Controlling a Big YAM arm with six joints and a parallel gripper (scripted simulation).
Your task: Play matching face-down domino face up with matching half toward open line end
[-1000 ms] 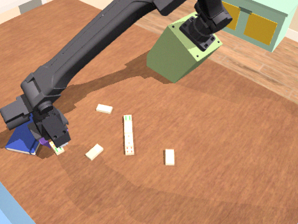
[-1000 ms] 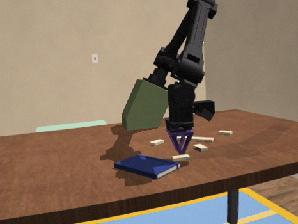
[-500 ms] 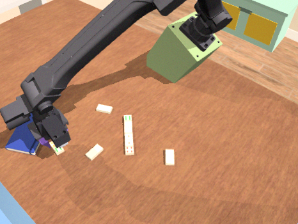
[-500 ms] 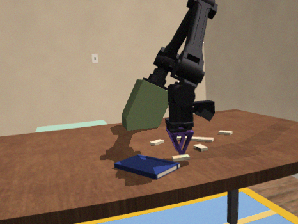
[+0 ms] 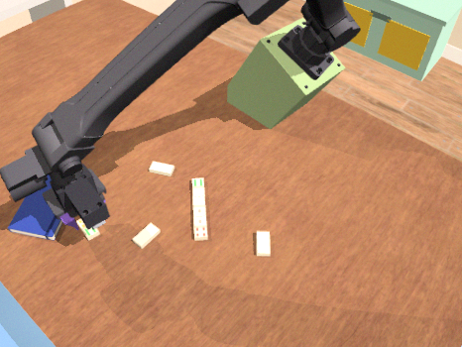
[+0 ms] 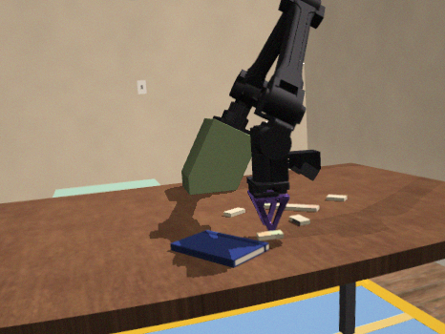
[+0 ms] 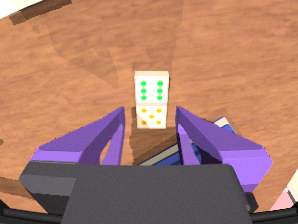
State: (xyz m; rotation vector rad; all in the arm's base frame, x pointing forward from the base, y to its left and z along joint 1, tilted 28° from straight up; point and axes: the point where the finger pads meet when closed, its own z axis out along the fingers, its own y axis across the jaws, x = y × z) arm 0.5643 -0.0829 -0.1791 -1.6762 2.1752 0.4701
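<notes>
My gripper is now 2 cm short of the book, 12 cm to the left of it and 2 cm above it.
</notes>
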